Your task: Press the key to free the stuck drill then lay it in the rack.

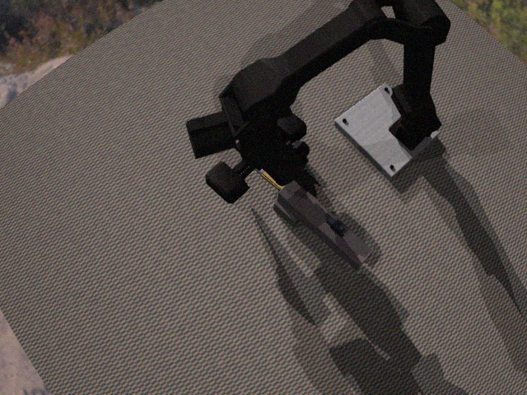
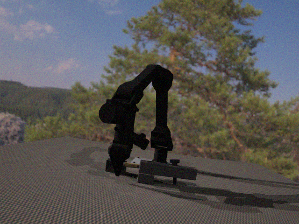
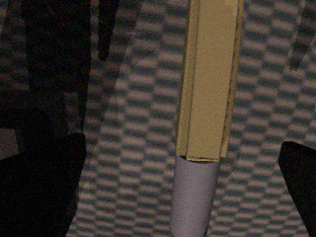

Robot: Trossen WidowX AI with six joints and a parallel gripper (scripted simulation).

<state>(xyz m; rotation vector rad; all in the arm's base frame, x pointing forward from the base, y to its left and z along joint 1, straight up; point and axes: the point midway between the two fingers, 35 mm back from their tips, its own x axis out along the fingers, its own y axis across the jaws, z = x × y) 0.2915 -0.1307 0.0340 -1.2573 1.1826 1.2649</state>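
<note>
The yellow drill lies 50 mm to the left of my gripper tip and 30 mm above it. Round my gripper tip: dark key (10 mm behind, 170 mm to the left, 30 mm above); then dark grey block (10 mm behind, 150 mm to the left, 20 mm above).
</note>
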